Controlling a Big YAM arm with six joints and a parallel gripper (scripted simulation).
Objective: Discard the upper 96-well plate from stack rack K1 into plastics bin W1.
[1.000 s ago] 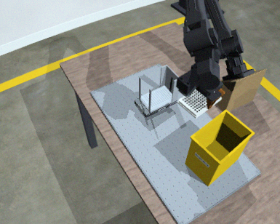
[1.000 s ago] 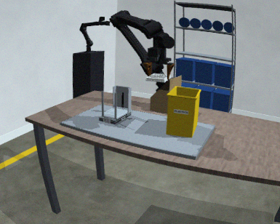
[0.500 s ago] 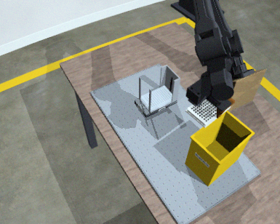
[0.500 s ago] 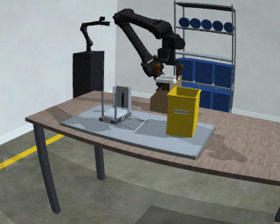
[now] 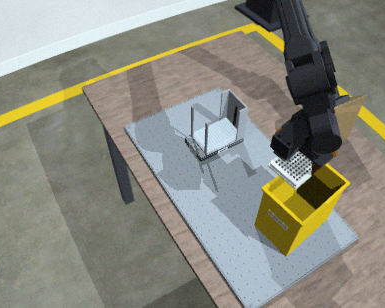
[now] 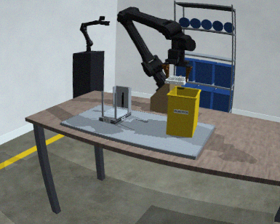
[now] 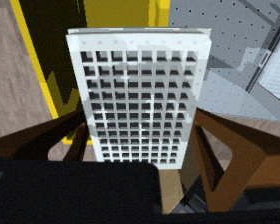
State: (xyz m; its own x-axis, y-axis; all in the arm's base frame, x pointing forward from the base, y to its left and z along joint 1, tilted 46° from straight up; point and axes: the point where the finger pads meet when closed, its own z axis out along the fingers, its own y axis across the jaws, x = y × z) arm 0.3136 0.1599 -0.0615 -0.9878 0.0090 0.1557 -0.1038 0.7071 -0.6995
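My hand is 14 cm above the yellow plastics bin W1 and 4 cm to the right of it.
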